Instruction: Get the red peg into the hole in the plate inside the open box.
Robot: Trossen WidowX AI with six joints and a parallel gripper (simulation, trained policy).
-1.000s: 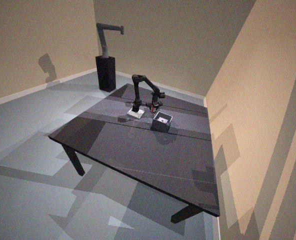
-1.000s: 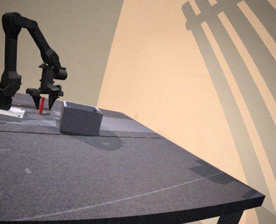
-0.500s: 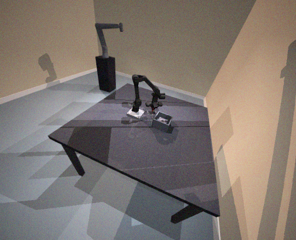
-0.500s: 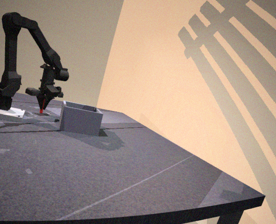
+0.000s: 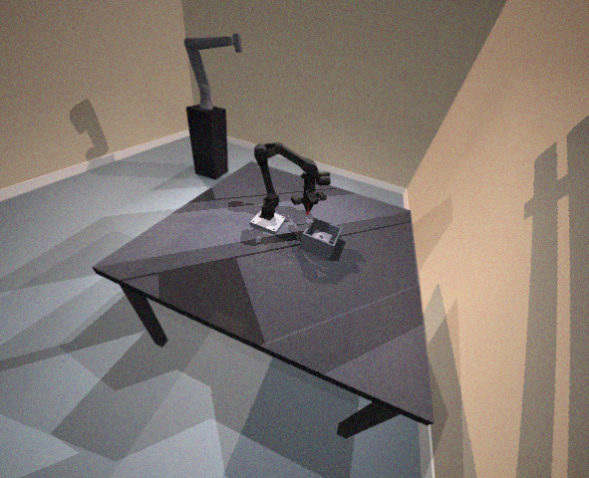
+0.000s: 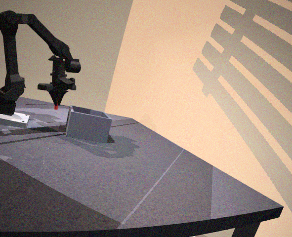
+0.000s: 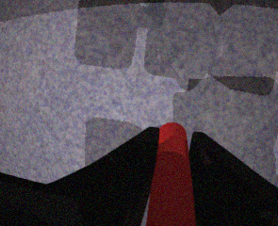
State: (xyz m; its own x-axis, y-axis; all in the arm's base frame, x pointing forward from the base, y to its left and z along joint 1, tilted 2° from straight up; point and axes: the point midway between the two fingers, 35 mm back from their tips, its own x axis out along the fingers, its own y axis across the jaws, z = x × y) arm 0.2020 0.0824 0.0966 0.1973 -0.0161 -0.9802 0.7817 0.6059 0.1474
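The grey box is 16 cm to the right of my gripper tip, 12 cm ahead of it and 5 cm below it. From my gripper tip the other things lie so: red peg: 2 cm above, 1 cm to the left, 1 cm behind.
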